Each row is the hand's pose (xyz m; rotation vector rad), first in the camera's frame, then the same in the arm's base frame.
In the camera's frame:
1: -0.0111 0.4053 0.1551 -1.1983 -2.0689 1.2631
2: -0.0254 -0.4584 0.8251 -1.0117 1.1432 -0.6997
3: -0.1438 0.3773 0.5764 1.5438 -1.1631 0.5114
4: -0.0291 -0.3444 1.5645 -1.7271 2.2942 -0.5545
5: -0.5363 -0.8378 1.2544 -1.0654 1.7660 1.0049
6: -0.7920 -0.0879 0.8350 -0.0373 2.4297 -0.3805
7: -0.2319 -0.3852 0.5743 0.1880 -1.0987 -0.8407
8: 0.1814 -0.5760 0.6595 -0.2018 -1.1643 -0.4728
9: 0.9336 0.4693 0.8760 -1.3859 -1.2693 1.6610
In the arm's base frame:
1: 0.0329 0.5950 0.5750 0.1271 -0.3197 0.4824
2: -0.2748 -0.4372 0.3879 0.2473 -2.8985 -0.6608
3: 0.2785 0.2422 0.4697 1.1799 -0.0115 -1.8236
4: 0.1711 -0.8814 -0.0166 0.3622 -1.5418 -1.5359
5: -0.1109 -1.1377 0.6555 -1.3535 -1.7288 -1.7749
6: 0.3592 -0.4362 0.9563 -0.5317 -1.5890 -0.3665
7: -0.2470 -0.2769 0.6785 -0.3931 1.2041 -1.3894
8: -0.5382 -0.3349 0.3231 -0.2312 1.1588 -0.8888
9: -0.0059 0.4185 -0.6012 0.5629 -0.0076 0.9320

